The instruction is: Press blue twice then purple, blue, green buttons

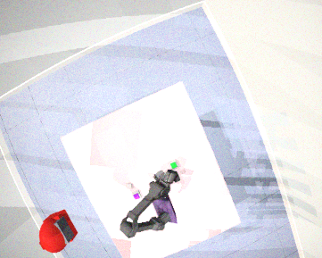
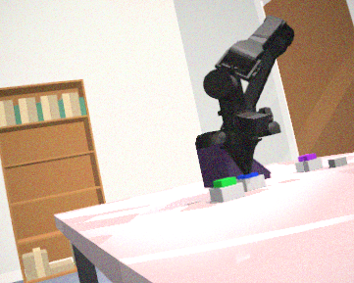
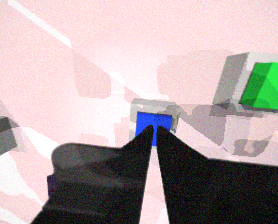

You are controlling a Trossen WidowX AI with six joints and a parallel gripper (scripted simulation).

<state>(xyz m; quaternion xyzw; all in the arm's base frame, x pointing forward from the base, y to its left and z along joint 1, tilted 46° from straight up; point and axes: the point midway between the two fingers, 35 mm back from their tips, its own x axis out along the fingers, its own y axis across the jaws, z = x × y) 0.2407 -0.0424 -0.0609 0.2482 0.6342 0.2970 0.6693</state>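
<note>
Now: the blue button 1 cm below my gripper tip. The rest, counted from my gripper tip: purple button: 21 cm to the left, 6 cm behind; green button: 8 cm to the right, 5 cm ahead; small grey block: 24 cm to the left, 2 cm below, 2 cm ahead.
</note>
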